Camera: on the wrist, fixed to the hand. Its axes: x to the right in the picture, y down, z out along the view.
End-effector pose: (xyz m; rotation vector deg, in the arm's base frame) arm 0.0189 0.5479 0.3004 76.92 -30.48 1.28
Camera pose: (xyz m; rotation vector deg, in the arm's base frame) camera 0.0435 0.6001 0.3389 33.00 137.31 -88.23
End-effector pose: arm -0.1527 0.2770 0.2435 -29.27 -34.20 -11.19
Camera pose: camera -0.0970 0.2843 0.2028 -47.29 -10.71 172.78
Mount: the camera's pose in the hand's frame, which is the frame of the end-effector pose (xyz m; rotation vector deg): 0.0214 0.0404 -0.0522 -7.93 57.04 -170.02
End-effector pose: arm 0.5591 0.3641 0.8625 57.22 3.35 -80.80
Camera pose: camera 0.6242 0.3725 0.8399 -19.61 -87.27 64.00
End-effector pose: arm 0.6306 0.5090 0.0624 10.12 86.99 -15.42
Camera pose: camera 0.5926 0.5610 0.0364 96.32 -46.63 93.22
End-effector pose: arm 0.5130 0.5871 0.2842 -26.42 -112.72 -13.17
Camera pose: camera 0.5652 0.6095 0.3241 128.32 -2.41 -97.38
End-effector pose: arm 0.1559 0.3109 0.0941 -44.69 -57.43 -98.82
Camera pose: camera 0.1836 0.2475 0.0993 -80.12 16.40 78.18
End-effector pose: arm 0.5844 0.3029 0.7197 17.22 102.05 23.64
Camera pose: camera 0.5280 0.3421 0.7295 139.94 -53.38 85.13
